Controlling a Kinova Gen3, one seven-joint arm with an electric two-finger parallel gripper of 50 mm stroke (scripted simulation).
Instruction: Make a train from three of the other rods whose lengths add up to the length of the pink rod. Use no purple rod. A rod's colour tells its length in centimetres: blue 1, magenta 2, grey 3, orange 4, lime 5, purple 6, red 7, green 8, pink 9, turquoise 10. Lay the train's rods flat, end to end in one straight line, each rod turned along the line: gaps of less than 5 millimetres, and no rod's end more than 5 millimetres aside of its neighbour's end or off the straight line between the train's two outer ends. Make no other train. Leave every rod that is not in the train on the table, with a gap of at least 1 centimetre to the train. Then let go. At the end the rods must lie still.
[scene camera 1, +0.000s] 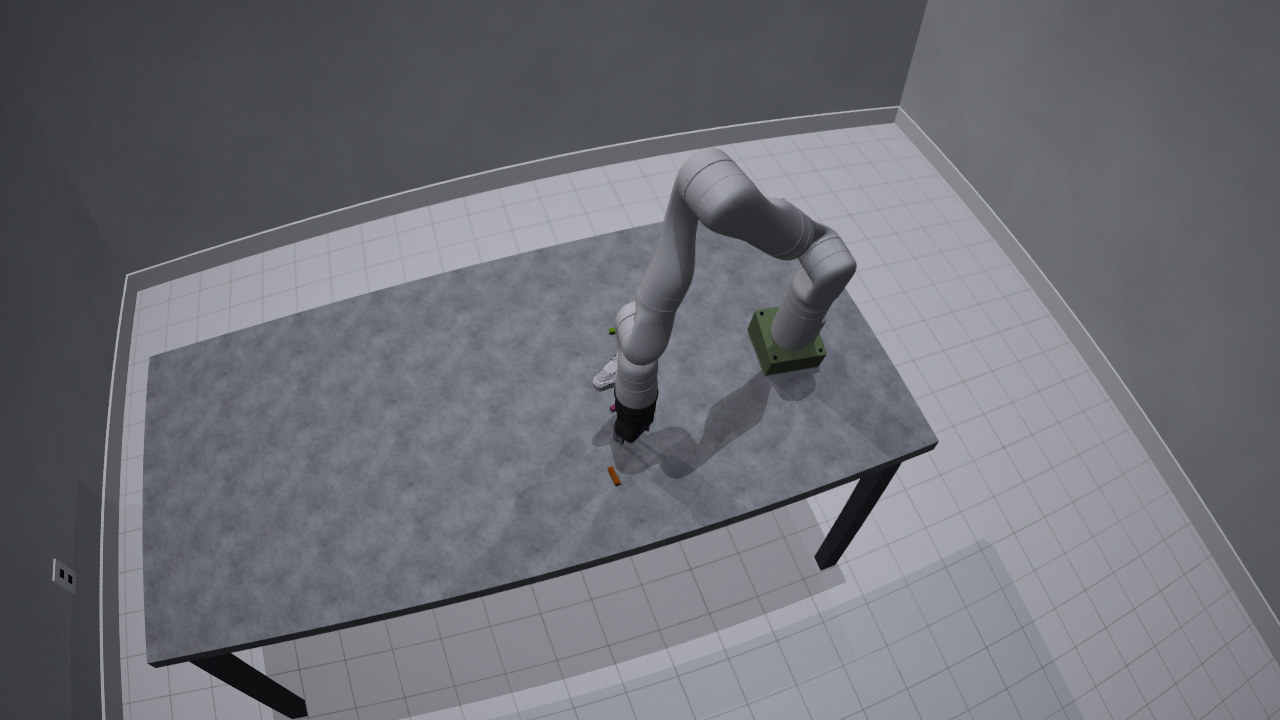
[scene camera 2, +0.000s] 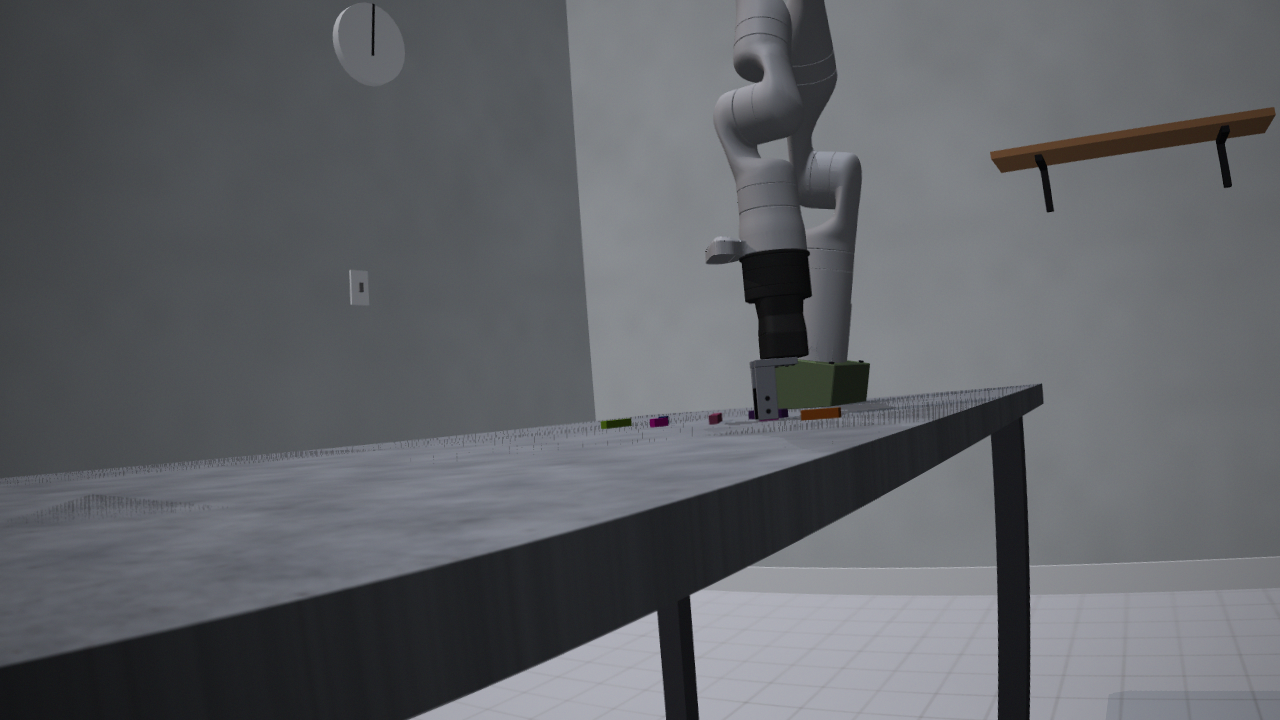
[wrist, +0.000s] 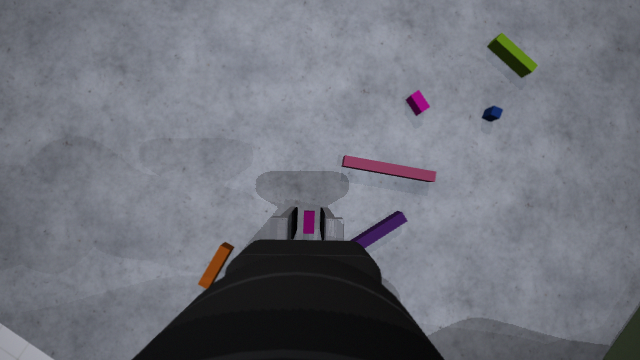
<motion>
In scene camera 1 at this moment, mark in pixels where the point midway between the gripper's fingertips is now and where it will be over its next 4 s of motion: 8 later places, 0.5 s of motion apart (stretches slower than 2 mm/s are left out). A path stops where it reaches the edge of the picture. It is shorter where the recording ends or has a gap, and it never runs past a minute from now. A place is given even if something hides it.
The gripper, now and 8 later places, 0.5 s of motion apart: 623, 436; 625, 423; 625, 410; 623, 408; 613, 390; 602, 360; 600, 344; 599, 346; 597, 360
</motion>
